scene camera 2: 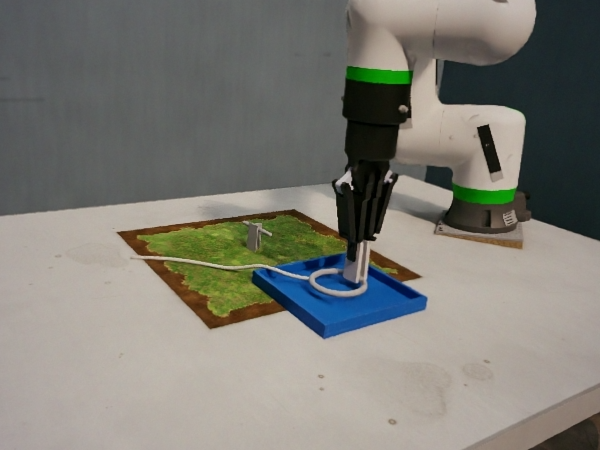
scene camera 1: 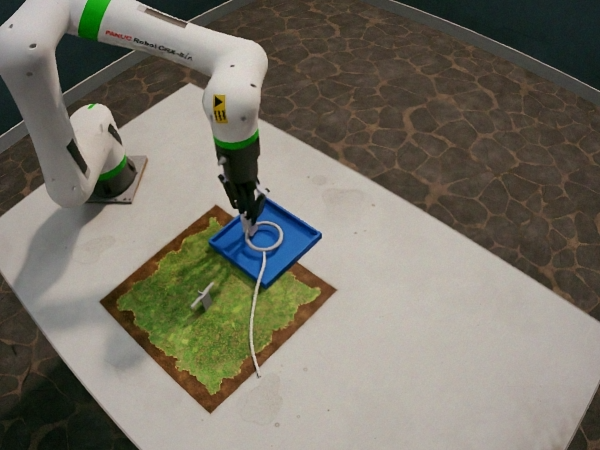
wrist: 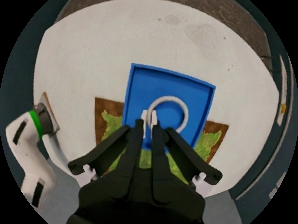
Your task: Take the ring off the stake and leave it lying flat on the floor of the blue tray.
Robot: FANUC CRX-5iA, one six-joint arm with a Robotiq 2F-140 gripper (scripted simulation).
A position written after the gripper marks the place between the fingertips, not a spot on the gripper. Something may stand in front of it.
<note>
In view: the gripper (scene camera 2: 354,278) and a blue tray (scene camera 2: 382,290).
The blue tray shows as well in scene camera 1 (scene camera 1: 299,237) and in the wrist view (wrist: 146,83). The gripper is seen too in scene camera 1 (scene camera 1: 250,230) and in the wrist view (wrist: 149,116).
</note>
